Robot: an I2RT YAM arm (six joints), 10 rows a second.
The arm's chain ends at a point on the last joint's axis. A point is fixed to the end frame.
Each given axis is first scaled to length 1.
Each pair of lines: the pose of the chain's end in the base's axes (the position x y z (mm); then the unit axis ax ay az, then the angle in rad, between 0 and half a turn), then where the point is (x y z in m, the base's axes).
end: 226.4 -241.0 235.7 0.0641 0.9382 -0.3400 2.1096
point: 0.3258 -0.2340 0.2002
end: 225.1 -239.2 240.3 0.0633 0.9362 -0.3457 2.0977
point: 0.3249 -0.2325 0.2059
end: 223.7 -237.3 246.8 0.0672 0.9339 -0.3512 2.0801
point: 0.3242 -0.2313 0.2143
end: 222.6 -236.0 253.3 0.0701 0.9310 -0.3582 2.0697
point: 0.3236 -0.2310 0.2221
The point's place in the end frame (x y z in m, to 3 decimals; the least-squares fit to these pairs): -0.022 0.059 0.085
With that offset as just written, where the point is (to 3 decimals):
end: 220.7 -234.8 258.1 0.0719 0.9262 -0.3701 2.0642
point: 0.322 -0.231 0.228
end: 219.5 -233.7 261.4 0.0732 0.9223 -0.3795 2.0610
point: 0.321 -0.232 0.232
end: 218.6 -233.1 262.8 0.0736 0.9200 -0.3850 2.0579
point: 0.320 -0.232 0.233
